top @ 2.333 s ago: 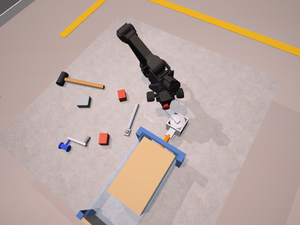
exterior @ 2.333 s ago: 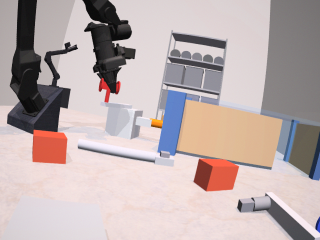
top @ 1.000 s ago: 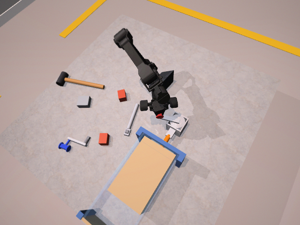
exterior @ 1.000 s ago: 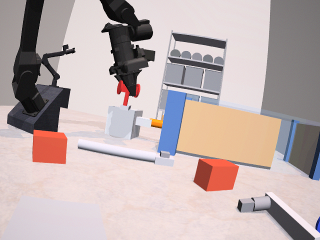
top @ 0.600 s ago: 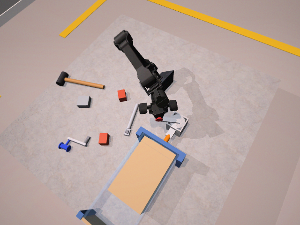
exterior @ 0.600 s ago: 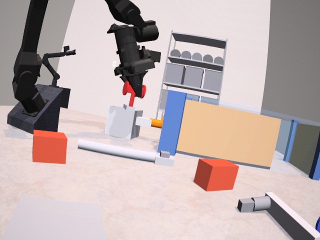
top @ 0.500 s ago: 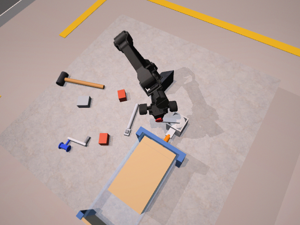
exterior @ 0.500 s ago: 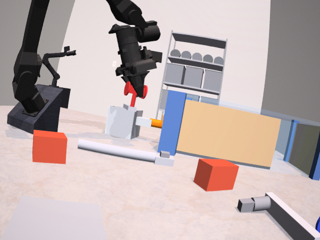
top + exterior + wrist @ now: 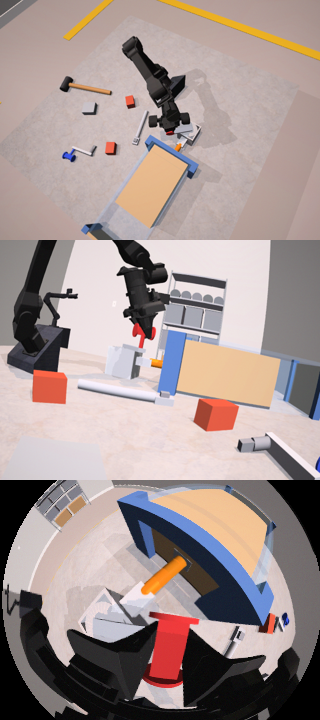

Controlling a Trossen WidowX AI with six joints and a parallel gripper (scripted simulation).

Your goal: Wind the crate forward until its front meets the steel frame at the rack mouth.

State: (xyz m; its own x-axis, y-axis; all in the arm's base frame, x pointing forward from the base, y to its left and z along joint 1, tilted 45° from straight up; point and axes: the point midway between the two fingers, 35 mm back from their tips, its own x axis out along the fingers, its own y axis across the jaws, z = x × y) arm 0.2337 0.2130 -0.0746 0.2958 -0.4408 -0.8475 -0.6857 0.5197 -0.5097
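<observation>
Right now my gripper tip is 10 mm to the left of the red knob and 10 mm past it. Round my gripper tip: frame 70 mm to the left, 70 mm ahead, 20 mm below; grey winch 100 mm below, 100 mm behind, 40 mm to the left; crank handle 40 mm behind, 30 mm below, 10 mm to the left.
</observation>
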